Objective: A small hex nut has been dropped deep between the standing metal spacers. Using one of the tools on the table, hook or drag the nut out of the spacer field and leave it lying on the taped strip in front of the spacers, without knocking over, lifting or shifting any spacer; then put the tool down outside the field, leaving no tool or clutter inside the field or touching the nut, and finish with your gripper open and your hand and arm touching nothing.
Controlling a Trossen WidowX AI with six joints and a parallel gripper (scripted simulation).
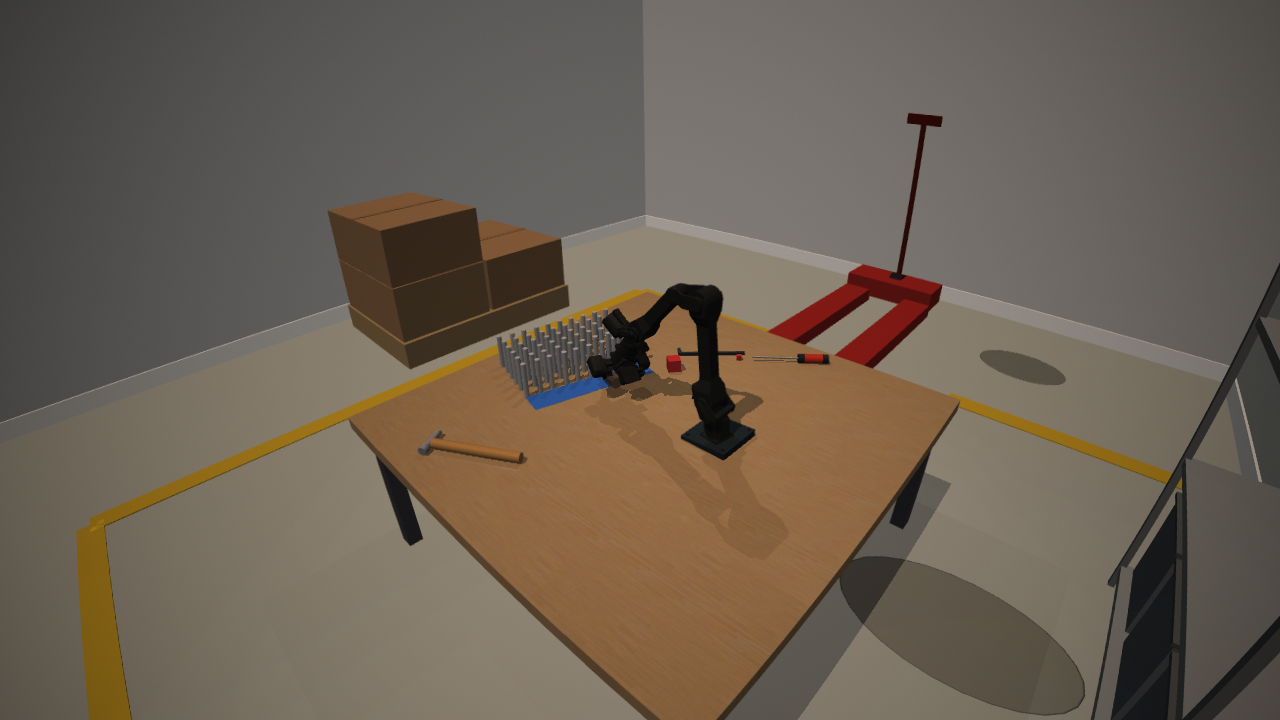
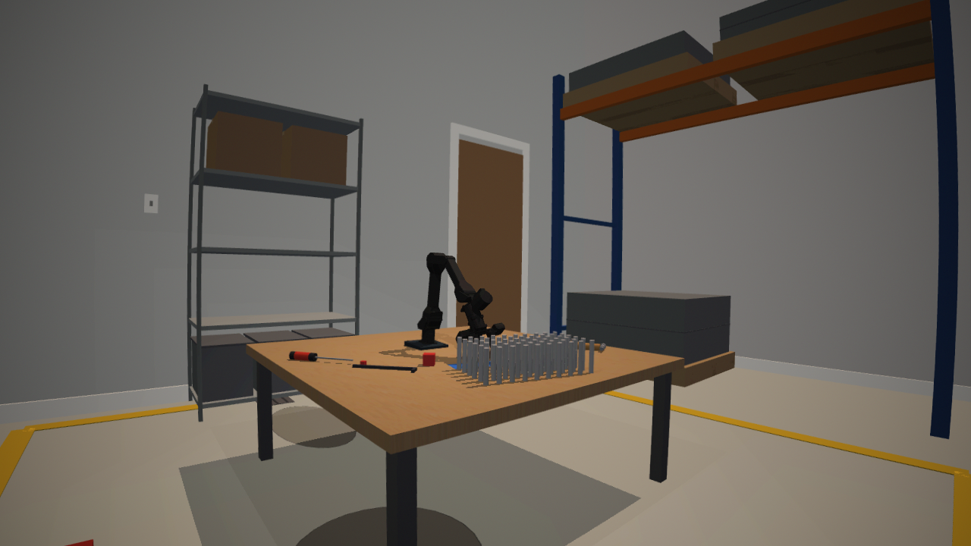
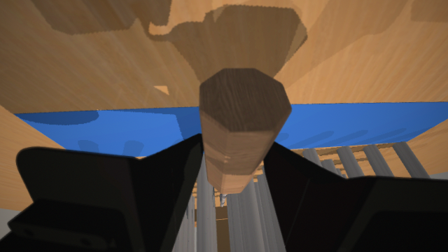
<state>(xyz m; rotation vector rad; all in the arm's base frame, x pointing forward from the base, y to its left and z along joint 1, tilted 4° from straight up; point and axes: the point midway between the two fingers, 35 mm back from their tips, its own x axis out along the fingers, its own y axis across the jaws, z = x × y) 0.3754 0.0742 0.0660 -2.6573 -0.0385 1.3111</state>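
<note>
Now: gripper tip 40 mm to the right of the blue taped strip, 40 mm short of it and 30 mm above it. Round my gripper tip: red cube: 220 mm to the right, 30 mm behind, 10 mm below; hook tool: 100 mm ahead, 10 mm to the right; hex nut: 210 mm ahead, 30 mm below, 10 mm to the right.
</note>
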